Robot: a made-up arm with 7 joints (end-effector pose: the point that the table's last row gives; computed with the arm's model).
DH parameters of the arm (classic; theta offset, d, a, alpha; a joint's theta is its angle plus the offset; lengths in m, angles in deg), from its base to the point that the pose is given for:
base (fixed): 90 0.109 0 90
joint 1: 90 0.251 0.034 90
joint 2: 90 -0.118 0.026 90
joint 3: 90 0.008 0.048 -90
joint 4: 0 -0.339 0.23 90
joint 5: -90 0.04 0.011 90
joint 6: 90 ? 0.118 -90
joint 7: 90 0.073 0.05 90
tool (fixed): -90 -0.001 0 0
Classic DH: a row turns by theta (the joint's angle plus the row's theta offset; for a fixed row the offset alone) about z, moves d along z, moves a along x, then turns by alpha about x.
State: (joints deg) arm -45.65 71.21 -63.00 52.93 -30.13 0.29 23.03
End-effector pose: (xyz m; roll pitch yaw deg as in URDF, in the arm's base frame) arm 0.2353 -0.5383 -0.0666 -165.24 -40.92 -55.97
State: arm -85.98 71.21 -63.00 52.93 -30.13 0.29 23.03
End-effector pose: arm 0.2353 -0.5240 0.3235 136.58 -64.77 -7.21
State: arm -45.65 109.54 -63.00 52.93 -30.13 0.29 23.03
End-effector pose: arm -0.0973 -0.4478 0.0218 166.38 -28.05 -67.48
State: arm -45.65 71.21 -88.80 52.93 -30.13 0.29 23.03
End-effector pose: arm 0.2012 -0.6040 0.1439 177.89 -64.05 -48.18
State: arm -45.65 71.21 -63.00 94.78 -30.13 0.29 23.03
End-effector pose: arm 0.0189 -0.5150 0.0918 154.46 -21.15 -48.90
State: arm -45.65 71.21 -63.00 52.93 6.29 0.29 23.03
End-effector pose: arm 0.2393 -0.4630 -0.0725 -150.97 -14.57 -84.93
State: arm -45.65 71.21 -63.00 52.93 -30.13 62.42 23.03
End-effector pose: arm 0.1224 -0.4986 -0.0281 -174.68 12.81 -22.22
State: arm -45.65 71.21 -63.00 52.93 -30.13 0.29 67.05
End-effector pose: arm 0.2262 -0.5151 -0.0386 150.74 -40.92 -55.97
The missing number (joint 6, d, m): -0.058
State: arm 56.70 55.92 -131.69 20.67 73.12 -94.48 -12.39
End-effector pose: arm 0.3229 -0.2309 -0.4933 -169.51 -6.10 157.52
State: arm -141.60 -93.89 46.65 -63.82 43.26 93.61 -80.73
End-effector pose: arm 0.1031 -0.0652 -0.0143 130.13 3.63 116.39
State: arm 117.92 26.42 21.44 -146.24 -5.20 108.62 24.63
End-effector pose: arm 0.6920 0.0136 -0.1069 -148.55 14.58 116.26
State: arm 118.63 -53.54 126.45 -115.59 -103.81 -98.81 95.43
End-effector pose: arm 0.1185 -0.1070 0.3214 1.18 17.49 154.30
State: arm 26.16 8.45 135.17 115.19 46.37 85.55 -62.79
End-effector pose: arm 0.1661 0.0730 0.0388 -13.61 36.38 -153.39
